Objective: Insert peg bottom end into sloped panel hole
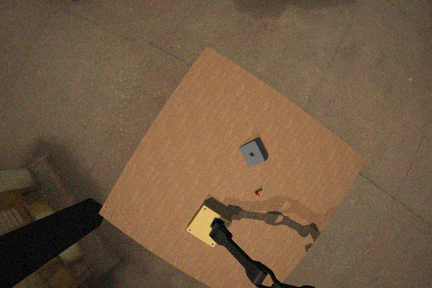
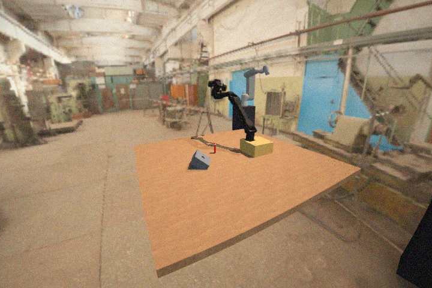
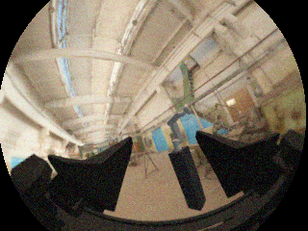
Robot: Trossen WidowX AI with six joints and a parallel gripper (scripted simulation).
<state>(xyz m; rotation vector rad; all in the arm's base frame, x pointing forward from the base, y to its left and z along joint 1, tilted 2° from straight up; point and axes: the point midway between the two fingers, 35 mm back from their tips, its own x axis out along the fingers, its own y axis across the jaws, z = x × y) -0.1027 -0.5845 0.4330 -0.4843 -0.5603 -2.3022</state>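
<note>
Now: the red peg 500 mm below my gripper tip, 460 mm to the left of it and 380 mm ahead of it. The rest, counted from my gripper tip: sloped panel 590 mm to the left, 580 mm ahead, 520 mm below.
</note>
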